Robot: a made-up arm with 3 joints. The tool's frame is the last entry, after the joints.
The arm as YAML. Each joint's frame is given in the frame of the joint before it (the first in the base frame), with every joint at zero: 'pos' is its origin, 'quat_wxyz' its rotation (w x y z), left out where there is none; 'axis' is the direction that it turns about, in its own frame. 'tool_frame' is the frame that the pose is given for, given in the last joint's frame.
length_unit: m
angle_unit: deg
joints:
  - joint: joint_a
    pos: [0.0, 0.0, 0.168]
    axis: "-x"
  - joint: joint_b
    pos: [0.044, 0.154, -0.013]
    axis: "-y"
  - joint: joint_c
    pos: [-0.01, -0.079, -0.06]
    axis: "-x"
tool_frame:
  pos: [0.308, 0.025, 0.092]
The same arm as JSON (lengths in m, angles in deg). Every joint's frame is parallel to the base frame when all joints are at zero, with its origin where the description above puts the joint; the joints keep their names.
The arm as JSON. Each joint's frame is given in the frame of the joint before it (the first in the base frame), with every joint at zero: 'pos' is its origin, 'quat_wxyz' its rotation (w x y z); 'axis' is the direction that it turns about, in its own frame. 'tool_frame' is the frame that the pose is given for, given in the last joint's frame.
{"length_unit": "m", "angle_unit": "deg", "joints": [
  {"joint": "joint_a", "pos": [0.0, 0.0, 0.168], "quat_wxyz": [1.0, 0.0, 0.0, 0.0], "axis": [-1.0, 0.0, 0.0]},
  {"joint": "joint_b", "pos": [0.044, 0.154, -0.013], "quat_wxyz": [1.0, 0.0, 0.0, 0.0], "axis": [0.0, -1.0, 0.0]},
  {"joint": "joint_c", "pos": [-0.01, -0.079, -0.06], "quat_wxyz": [1.0, 0.0, 0.0, 0.0], "axis": [-1.0, 0.0, 0.0]}
], "tool_frame": {"pos": [0.308, 0.025, 0.092], "quat_wxyz": [1.0, 0.0, 0.0, 0.0]}}

